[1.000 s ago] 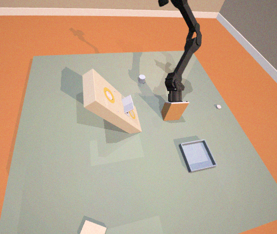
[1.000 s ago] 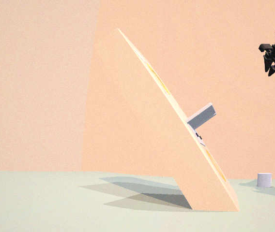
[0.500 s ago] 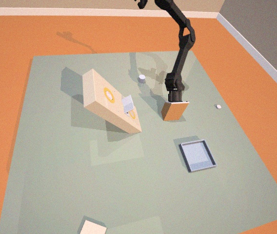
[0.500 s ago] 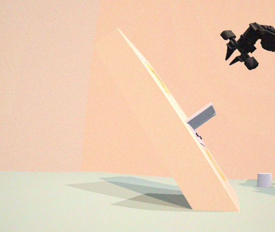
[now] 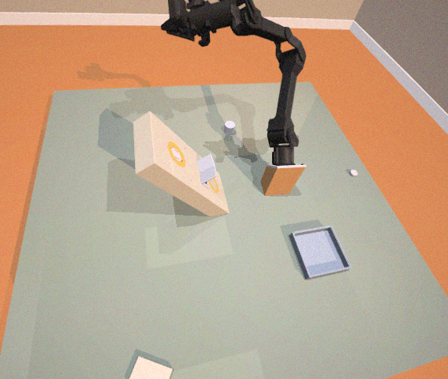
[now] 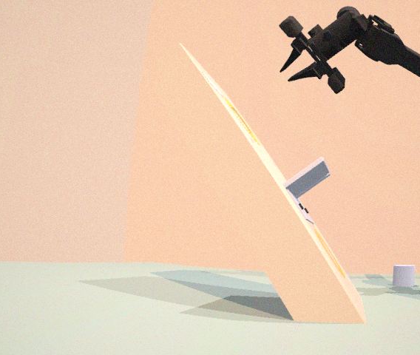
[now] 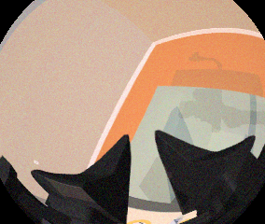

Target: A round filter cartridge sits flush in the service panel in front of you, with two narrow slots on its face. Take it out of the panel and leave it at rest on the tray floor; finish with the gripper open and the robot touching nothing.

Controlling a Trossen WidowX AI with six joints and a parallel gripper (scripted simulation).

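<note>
The round filter cartridge is 28 cm to the left of my gripper tip, 21 cm below it and 3 cm behind it. The rest, counted from my gripper tip: grey tray 51 cm behind, 49 cm to the left, 42 cm below; grey bracket 30 cm below, 27 cm to the left, 13 cm behind; cream service panel 28 cm to the left, 28 cm below, 7 cm behind.
</note>
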